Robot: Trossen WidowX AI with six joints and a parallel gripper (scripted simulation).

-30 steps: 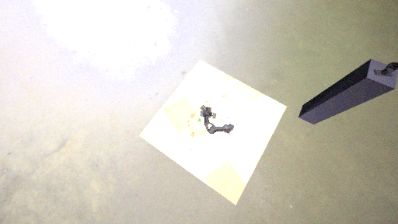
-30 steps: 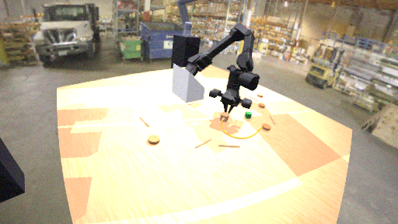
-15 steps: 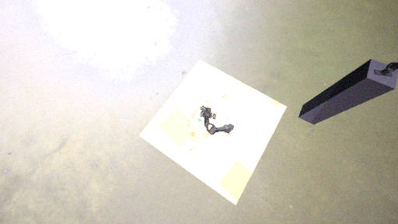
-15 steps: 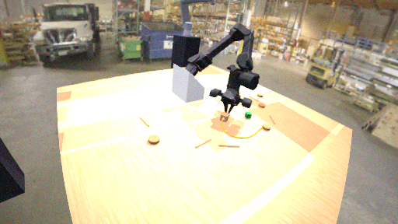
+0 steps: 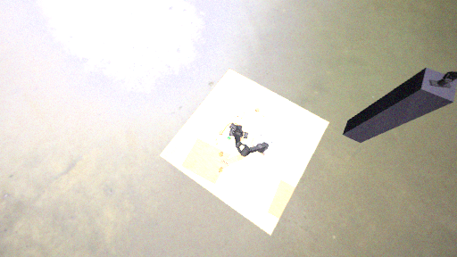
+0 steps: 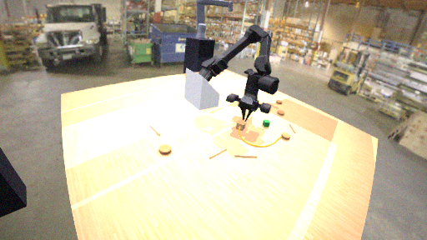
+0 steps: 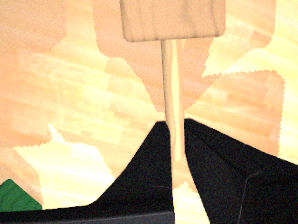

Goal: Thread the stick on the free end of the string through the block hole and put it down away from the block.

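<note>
The wooden block lies 20 mm ahead of my gripper tip, 50 mm to the right of it and 10 mm above it. Round my gripper tip: green object: 70 mm ahead, 70 mm to the left; thin wooden stick: 10 mm ahead, 40 mm to the right, 10 mm above; round wooden button: 180 mm ahead, 60 mm to the left.
</note>
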